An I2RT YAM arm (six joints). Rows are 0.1 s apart.
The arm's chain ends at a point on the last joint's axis. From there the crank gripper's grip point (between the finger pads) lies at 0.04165 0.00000 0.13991 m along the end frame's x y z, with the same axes.
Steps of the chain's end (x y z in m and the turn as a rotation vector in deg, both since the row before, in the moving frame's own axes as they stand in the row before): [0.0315, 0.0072, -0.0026, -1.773, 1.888, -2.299]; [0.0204, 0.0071, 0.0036, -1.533, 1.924, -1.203]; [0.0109, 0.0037, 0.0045, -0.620, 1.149, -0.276]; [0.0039, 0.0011, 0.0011, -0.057, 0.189, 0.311]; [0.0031, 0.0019, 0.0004, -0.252, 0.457, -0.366]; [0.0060, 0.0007, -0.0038, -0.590, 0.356, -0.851]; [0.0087, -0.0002, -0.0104, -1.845, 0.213, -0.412]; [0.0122, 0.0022, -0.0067, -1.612, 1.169, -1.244]
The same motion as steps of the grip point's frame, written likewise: [0.0361, 0.0097, -0.0041, -1.773, 1.888, -2.299]; [0.0251, 0.0099, 0.0021, -1.533, 1.924, -1.203]; [0.0137, 0.0050, 0.0036, -0.620, 1.149, -0.276]; [0.0044, 0.0015, 0.0010, -0.057, 0.189, 0.311]; [0.0042, 0.0022, 0.0001, -0.252, 0.457, -0.366]; [0.0069, 0.0015, -0.0041, -0.590, 0.356, -0.851]; [0.0092, 0.0040, -0.0106, -1.845, 0.213, -0.412]; [0.0151, 0.0052, -0.0076, -1.612, 1.169, -1.244]
